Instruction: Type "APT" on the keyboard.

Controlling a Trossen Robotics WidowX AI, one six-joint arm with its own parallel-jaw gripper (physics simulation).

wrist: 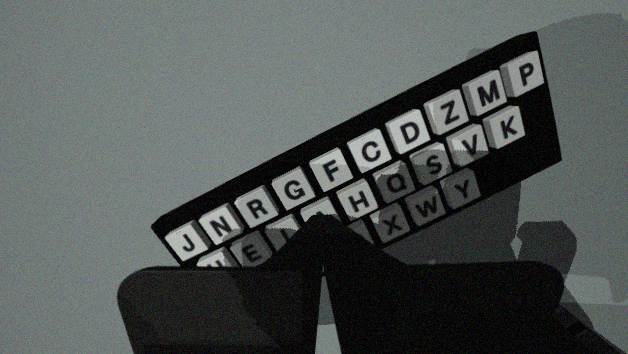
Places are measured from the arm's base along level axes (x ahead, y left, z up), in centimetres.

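Pixels of known places: gripper, fingertip midpoint: (321, 225).
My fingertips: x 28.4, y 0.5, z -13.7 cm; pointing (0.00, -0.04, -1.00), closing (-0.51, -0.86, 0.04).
Ahead of a thing's pixels: the offset from my fingertips to its top centre. "spot": to the spot under its first point. Level surfaces: height alone.
The black keyboard {spot: dz -1.4, dx -2.2, dy -11.3 cm} (540, 132) with pale letter keys lies slanted across the wrist view, rising to the right. The P key {dz -0.9, dx +1.0, dy -11.0 cm} (525, 75) is at the upper right end of its far row. My gripper (321, 225) is shut and empty, its dark fingertips in front of the keyboard's nearer rows. A partly covered key {dz -0.9, dx -0.2, dy +0.0 cm} (321, 208) just above the tips shows the top of a letter that looks like A. The T key cannot be made out; the fingers hide part of the near rows. Whether the tips touch a key cannot be told.
The H key {dz -0.9, dx -0.3, dy -1.9 cm} (358, 200) is just right of the fingertips, and the G key {dz -0.9, dx +1.7, dy +0.3 cm} (294, 189) is up and to the left. The X key {dz -0.9, dx -2.3, dy -2.7 cm} (394, 225) is to the right in the near row. Dark shadows fall over several keys and the grey surface {dz -2.5 cm} (150, 100) at the right.
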